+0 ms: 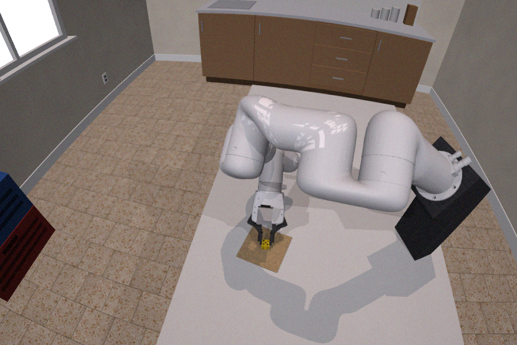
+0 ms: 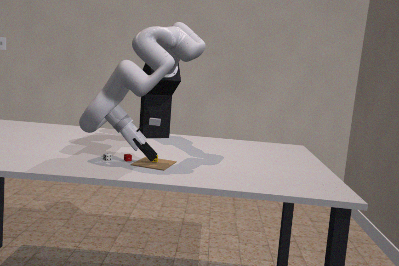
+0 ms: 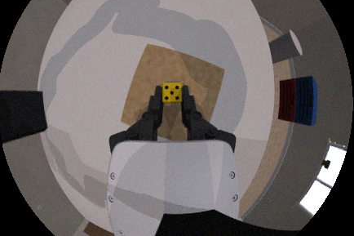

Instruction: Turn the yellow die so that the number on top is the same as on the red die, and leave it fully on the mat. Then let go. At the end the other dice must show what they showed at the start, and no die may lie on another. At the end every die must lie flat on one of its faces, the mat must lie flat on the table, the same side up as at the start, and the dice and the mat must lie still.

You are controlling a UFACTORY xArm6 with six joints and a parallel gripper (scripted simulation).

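The yellow die lies 20 mm to the left of my hand and 20 mm below it. Round my hand: red die: 10 mm behind, 100 mm to the right, 30 mm below; mat: 20 mm to the left, 40 mm below; white die: 10 mm ahead, 170 mm to the right, 30 mm below.
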